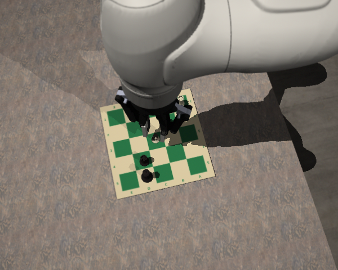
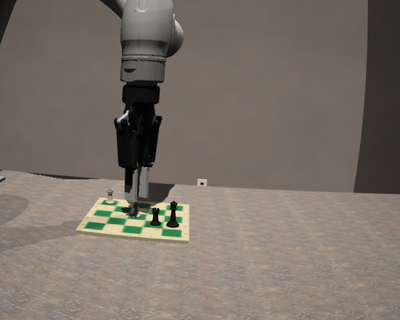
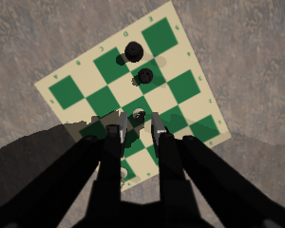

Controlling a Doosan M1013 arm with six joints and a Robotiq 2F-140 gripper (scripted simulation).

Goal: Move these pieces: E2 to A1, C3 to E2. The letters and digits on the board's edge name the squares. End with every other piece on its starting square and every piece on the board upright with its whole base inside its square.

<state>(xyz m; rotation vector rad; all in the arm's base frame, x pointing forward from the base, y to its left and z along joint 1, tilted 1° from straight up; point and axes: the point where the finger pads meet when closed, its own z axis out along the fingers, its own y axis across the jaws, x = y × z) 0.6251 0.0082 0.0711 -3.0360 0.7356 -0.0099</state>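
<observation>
My hand is 60 mm above the white pawn. From my hand the other things lie so: black queen 80 mm ahead, 50 mm below, 30 mm to the right; white piece 80 mm behind, 70 mm to the left, 60 mm below; chessboard 80 mm below.
</observation>
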